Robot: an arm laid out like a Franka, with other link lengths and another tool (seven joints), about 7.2 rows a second.
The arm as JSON. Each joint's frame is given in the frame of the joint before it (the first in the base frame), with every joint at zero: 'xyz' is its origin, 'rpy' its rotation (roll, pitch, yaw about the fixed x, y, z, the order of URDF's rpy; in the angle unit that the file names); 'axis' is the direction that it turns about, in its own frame. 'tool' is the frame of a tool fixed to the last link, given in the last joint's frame.
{
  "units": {
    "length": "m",
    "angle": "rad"
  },
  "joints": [
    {
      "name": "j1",
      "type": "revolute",
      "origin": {
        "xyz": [
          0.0,
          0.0,
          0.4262
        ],
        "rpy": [
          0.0,
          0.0,
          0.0
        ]
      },
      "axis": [
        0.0,
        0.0,
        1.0
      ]
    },
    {
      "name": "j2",
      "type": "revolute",
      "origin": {
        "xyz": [
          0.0,
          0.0,
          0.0
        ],
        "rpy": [
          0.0,
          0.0,
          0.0
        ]
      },
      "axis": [
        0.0,
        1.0,
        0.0
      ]
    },
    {
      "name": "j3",
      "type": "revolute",
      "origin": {
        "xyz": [
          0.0,
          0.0,
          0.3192
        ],
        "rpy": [
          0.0,
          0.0,
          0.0
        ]
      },
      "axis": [
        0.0,
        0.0,
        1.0
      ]
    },
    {
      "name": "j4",
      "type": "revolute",
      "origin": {
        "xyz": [
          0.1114,
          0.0,
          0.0
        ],
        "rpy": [
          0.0,
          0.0,
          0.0
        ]
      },
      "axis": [
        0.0,
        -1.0,
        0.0
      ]
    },
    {
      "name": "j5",
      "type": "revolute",
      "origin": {
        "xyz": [
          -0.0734,
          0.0,
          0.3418
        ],
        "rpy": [
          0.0,
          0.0,
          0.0
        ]
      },
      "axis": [
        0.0,
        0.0,
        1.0
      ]
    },
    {
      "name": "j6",
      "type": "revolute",
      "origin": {
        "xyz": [
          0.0,
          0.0,
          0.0
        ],
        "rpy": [
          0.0,
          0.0,
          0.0
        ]
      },
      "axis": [
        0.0,
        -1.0,
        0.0
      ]
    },
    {
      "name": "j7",
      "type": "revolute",
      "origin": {
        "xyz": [
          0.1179,
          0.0,
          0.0
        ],
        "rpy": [
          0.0,
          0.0,
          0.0
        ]
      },
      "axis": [
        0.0,
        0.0,
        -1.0
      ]
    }
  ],
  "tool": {
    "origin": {
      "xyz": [
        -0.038,
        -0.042,
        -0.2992
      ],
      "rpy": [
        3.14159,
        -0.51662,
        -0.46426
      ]
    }
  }
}
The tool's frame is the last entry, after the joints.
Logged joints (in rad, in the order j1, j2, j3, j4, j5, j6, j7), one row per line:
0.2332, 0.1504, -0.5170, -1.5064, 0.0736, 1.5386, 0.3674
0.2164, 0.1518, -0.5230, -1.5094, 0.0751, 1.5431, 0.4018
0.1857, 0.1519, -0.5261, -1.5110, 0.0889, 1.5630, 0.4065
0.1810, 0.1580, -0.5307, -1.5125, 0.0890, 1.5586, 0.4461
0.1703, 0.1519, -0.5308, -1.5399, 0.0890, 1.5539, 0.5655
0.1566, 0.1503, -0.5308, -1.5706, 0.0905, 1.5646, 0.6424
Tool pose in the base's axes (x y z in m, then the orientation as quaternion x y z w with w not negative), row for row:
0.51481, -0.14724, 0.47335, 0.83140, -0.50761, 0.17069, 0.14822
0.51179, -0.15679, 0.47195, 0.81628, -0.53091, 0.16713, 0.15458
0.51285, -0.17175, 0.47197, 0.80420, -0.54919, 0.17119, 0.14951
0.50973, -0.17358, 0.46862, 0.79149, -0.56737, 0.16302, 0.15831
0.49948, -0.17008, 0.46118, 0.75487, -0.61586, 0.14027, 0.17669
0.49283, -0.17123, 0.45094, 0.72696, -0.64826, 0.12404, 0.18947
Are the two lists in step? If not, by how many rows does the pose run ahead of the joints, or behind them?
They are in step.
